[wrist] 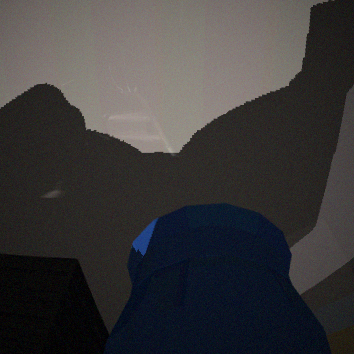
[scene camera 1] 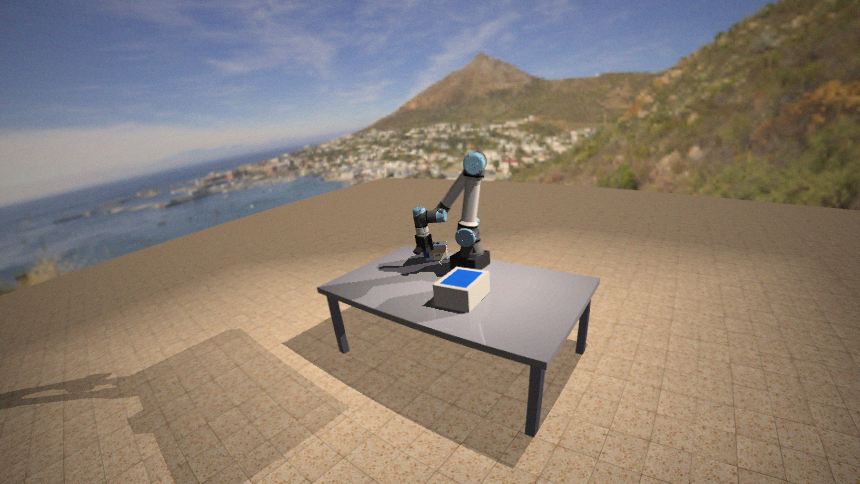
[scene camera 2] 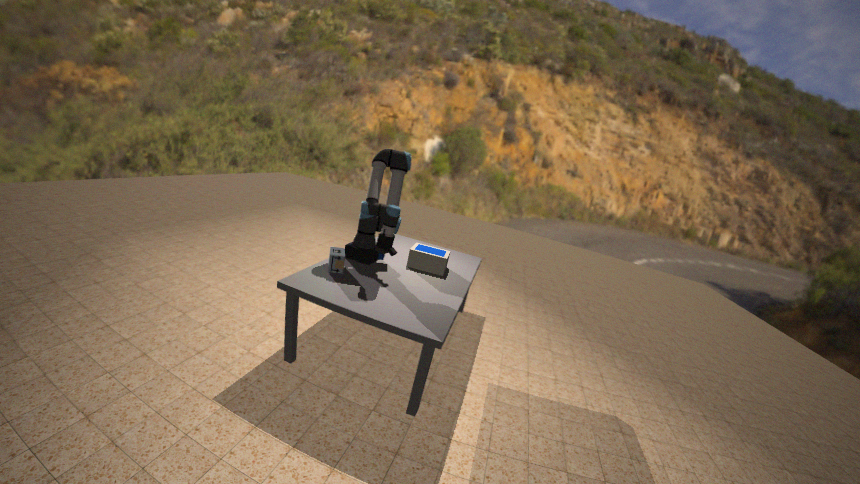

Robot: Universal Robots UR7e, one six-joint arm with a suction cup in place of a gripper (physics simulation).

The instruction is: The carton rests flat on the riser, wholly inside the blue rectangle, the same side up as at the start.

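Frame: origin at the arm's base, x ahead, y left, z up, level; centimetres.
Where they show: end effector, tool point: [wrist: 208, 274] [scene camera 1: 426, 257] [scene camera 2: 380, 258]; arm's base, origin of the base link: [scene camera 1: 471, 253] [scene camera 2: 364, 244].
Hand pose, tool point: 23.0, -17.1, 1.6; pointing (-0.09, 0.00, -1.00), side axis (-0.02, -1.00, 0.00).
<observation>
Each offset is from my tool point to the top centre of the thing, as dx, dy, dz. Level surfaces: height alone.
The carton {-21.5, -13.6, +0.3} [scene camera 1: 440, 249] [scene camera 2: 337, 260], a small grey box, stands on the table near the back left corner, beside the arm's base. My suction cup [scene camera 1: 424, 254] [wrist: 211, 281] hangs low over the table just left of the carton in scene camera 1; it is off and nothing is on it. The wrist view shows only the blue cup over shadowed table top. The white riser {+14.6, +41.3, +1.8} [scene camera 1: 460, 296] [scene camera 2: 426, 263] with the blue rectangle {+14.6, +41.3, +1.8} [scene camera 1: 461, 277] [scene camera 2: 430, 250] on top stands in front of the arm's base, with nothing on it.
The grey table {dz -10.2} [scene camera 1: 529, 312] [scene camera 2: 409, 301] stands on a tiled terrace. The arm's black base [scene camera 1: 469, 257] sits at the table's back edge, close to the carton. A dark shape [wrist: 42, 302] fills the wrist view's lower left corner.
</observation>
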